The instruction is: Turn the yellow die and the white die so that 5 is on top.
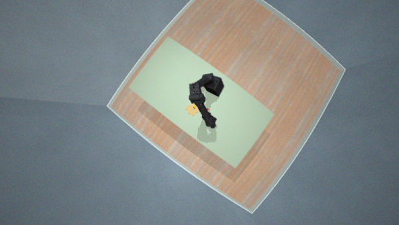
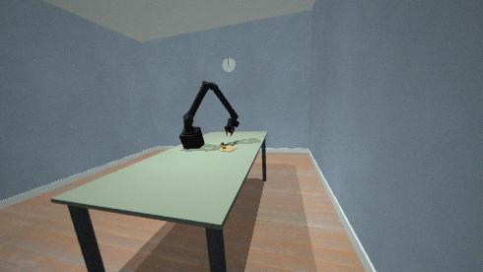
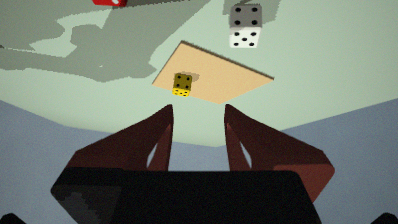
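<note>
The white die is 3 cm ahead of my hand and 9 cm below it. Also, from my hand: tan mat: 2 cm ahead, 14 cm to the right, 10 cm below; then red die: 8 cm behind, 2 cm to the left, 9 cm below; then yellow die: 2 cm behind, 14 cm to the right, 8 cm below.
</note>
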